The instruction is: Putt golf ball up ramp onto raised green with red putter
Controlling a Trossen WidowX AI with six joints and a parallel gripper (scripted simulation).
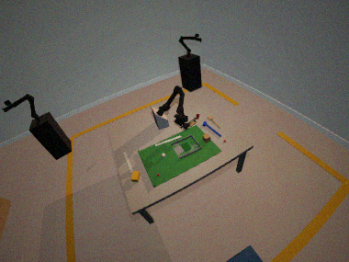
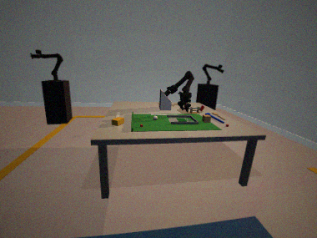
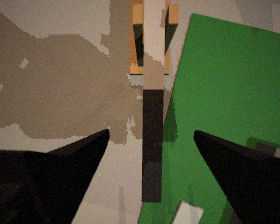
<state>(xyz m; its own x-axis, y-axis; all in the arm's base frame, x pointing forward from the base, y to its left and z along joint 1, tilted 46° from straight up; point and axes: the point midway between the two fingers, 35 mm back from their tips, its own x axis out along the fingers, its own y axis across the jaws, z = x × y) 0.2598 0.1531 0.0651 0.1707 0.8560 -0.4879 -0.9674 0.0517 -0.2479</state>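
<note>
Now: gripper tip 11 cm to the right of the red putter, 3 cm below it and 2 cm past it. Also, from my gripper tip: green mat: 24 cm to the right, 23 cm ahead, 3 cm below; blue putter: 23 cm to the left, 21 cm ahead, 2 cm below; brown cube: 30 cm ahead, 9 cm to the left.
</note>
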